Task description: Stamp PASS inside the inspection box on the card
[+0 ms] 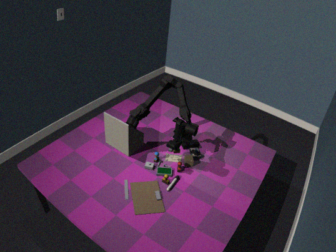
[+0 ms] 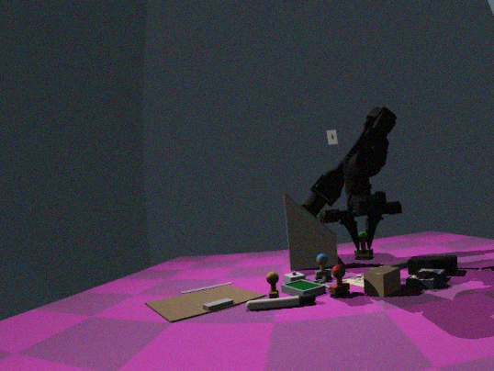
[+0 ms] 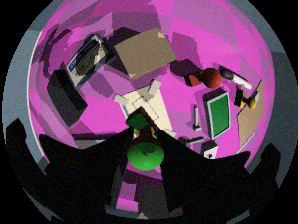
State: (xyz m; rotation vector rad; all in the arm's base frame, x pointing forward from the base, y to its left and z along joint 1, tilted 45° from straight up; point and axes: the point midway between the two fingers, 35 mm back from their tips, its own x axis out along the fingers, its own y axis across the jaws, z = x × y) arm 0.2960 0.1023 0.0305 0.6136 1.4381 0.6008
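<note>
My gripper tip is 8 cm above the pale printed card and 1 cm past it. The rest, counted from my gripper tip: green-knobbed stamp (right at my gripper tip); cardboard box (8 cm ahead, 6 cm below, 1 cm to the left); red-knobbed stamp (7 cm to the right, 7 cm ahead, 6 cm below).
</note>
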